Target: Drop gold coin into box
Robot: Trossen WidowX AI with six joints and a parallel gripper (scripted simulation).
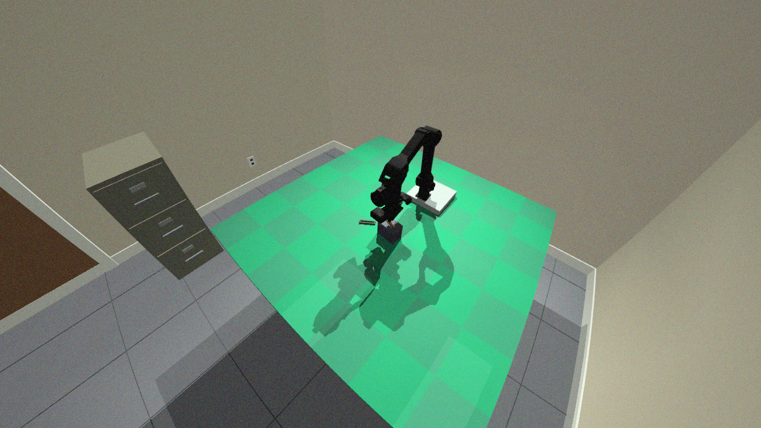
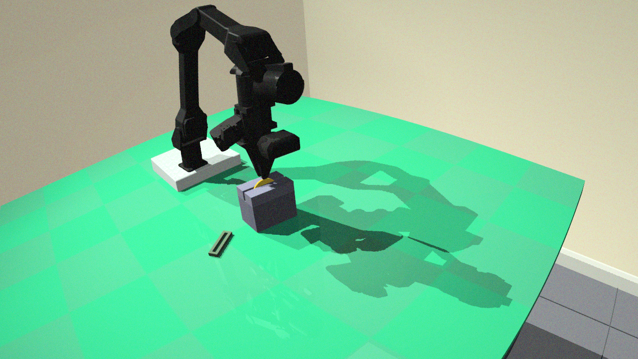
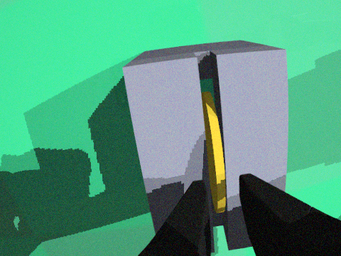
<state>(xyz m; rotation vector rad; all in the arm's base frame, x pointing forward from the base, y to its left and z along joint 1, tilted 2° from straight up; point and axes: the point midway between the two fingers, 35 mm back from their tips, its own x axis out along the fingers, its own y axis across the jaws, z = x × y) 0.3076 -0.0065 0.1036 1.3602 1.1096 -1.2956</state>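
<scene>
My gripper tip is now 20 mm above the coin.
</scene>
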